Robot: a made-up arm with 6 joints.
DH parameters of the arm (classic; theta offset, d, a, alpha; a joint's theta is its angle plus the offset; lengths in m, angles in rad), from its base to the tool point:
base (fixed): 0.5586 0 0.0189 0
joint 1: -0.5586 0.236 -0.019 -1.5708
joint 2: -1.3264 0 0.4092 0
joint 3: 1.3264 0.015 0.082 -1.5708
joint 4: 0 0.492 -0.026 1.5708
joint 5: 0 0.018 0.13 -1.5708
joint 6: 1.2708 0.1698 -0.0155 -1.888
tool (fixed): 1.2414 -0.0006 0 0
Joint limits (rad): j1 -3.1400..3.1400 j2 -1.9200..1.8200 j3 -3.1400..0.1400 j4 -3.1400..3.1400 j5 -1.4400..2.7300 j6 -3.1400..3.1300
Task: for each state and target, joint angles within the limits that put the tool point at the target. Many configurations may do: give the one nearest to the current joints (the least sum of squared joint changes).
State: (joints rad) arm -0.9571 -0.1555 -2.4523 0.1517 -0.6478 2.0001
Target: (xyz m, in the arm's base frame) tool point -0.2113 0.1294 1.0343
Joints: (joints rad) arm -0.6266 -0.2198 -2.9176 0.3918 -1.3464 2.0132
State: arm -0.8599 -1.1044 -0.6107 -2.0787 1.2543 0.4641
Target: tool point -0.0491 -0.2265 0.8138
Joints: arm -1.1230 -1.2508 -0.6951 -2.0324 1.4596 0.4571
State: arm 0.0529 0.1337 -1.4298 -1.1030 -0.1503 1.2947
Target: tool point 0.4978 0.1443 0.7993
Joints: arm -0.1118 -0.4772 -1.1714 -1.2063 -0.4228 1.2862
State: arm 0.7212 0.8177 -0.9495 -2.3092 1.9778 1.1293
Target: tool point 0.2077 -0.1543 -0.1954
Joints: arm 0.3158 1.1238 -0.4021 -1.9795 1.9946 1.1187
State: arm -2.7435 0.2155 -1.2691 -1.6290 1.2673 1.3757
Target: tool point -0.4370 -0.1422 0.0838
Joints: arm -2.5088 0.0044 -0.5638 -1.3805 1.3936 1.3441
